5 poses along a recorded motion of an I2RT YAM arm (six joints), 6.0 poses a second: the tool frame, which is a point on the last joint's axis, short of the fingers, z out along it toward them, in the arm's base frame.
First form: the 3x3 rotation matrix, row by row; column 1 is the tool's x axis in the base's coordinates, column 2 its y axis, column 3 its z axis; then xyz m. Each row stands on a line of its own.
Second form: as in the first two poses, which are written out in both.
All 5 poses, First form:
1:
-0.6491 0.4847 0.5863
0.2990 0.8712 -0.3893
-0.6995 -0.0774 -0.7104
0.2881 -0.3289 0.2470
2:
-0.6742 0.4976 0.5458
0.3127 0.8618 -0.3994
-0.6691 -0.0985 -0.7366
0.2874 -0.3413 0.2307
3:
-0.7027 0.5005 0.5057
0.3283 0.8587 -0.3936
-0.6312 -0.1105 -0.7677
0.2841 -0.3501 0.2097
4:
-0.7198 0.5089 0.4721
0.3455 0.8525 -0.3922
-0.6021 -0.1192 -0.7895
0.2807 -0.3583 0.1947
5:
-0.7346 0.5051 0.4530
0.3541 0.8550 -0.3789
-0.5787 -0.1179 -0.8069
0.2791 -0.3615 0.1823
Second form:
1: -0.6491 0.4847 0.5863 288.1; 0.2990 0.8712 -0.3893 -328.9; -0.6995 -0.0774 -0.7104 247.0; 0 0 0 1
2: -0.6742 0.4976 0.5458 287.4; 0.3127 0.8618 -0.3994 -341.3; -0.6691 -0.0985 -0.7366 230.7; 0 0 0 1
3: -0.7027 0.5005 0.5057 284.1; 0.3283 0.8587 -0.3936 -350.1; -0.6312 -0.1105 -0.7677 209.7; 0 0 0 1
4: -0.7198 0.5089 0.4721 280.7; 0.3455 0.8525 -0.3922 -358.3; -0.6021 -0.1192 -0.7895 194.7; 0 0 0 1
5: -0.7346 0.5051 0.4530 279.1; 0.3541 0.8550 -0.3789 -361.5; -0.5787 -0.1179 -0.8069 182.3; 0 0 0 1
